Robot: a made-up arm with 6 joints.
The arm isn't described. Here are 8 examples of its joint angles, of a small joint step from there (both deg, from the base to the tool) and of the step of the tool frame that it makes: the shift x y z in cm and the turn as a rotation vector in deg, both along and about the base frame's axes.
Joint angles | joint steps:
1: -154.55 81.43 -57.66 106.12 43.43 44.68 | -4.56 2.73 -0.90 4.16 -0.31 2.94
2: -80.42 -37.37 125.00 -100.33 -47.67 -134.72 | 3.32 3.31 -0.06 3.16 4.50 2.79
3: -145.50 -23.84 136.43 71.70 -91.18 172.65 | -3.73 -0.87 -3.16 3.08 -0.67 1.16
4: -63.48 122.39 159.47 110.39 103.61 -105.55 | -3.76 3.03 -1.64 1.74 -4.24 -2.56
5: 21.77 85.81 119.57 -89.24 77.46 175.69 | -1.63 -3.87 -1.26 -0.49 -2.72 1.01
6: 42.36 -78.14 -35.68 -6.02 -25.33 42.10 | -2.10 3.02 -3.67 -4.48 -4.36 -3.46
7: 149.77 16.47 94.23 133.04 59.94 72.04 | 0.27 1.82 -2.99 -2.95 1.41 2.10
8: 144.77 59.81 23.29 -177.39 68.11 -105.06 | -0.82 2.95 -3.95 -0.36 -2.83 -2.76
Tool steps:
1: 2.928 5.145 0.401 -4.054 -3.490 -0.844
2: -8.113 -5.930 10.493 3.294 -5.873 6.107
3: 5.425 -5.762 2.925 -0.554 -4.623 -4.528
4: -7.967 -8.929 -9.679 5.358 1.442 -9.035
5: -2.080 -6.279 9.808 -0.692 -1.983 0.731
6: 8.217 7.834 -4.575 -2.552 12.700 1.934
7: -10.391 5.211 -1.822 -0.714 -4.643 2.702
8: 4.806 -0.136 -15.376 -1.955 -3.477 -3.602
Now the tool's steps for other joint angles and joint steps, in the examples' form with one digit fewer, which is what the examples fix.
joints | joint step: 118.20 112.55 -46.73 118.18 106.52 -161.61 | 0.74 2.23 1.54 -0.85 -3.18 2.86
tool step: 0.91 -2.67 -2.61 3.81 -0.22 1.62
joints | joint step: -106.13 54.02 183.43 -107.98 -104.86 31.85 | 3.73 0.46 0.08 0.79 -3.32 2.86
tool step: 0.45 -0.85 -0.41 -2.69 2.57 2.27
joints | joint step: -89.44 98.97 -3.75 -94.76 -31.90 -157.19 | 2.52 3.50 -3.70 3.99 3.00 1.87
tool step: 3.63 16.26 -4.97 6.35 1.55 8.75
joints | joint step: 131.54 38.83 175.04 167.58 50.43 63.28 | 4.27 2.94 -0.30 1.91 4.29 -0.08
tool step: -5.10 6.40 1.75 -5.91 -4.61 2.38
